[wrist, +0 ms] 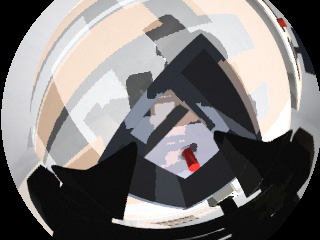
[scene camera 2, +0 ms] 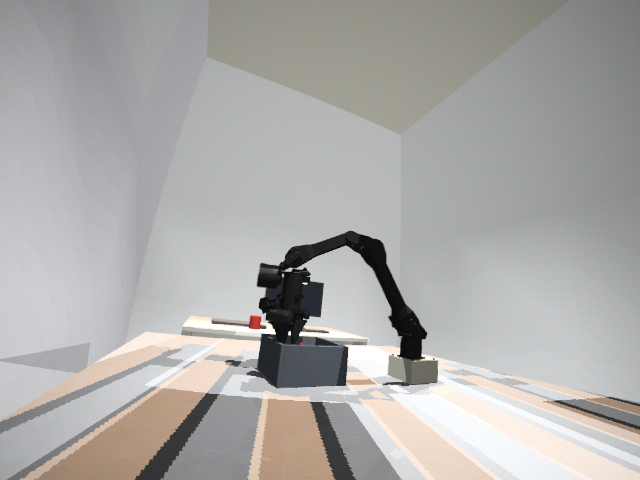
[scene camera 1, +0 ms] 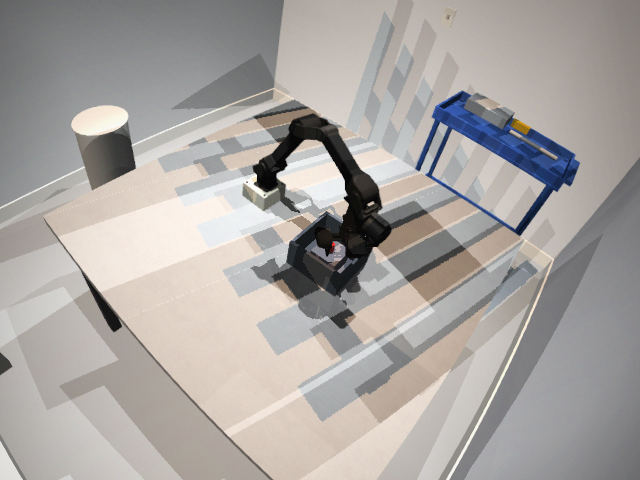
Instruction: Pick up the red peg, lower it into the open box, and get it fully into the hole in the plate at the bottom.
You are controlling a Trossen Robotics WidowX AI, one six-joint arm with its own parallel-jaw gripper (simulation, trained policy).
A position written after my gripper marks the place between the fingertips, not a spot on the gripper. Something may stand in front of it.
In view: my gripper [scene camera 2: 286, 346] and a dark box [scene camera 2: 319, 362].
The dark box shows as well in the wrist view [wrist: 199, 78] and in scene camera 1 [scene camera 1: 299, 257]. My gripper also shows in the wrist view [wrist: 176, 140] and in scene camera 1 [scene camera 1: 340, 255].
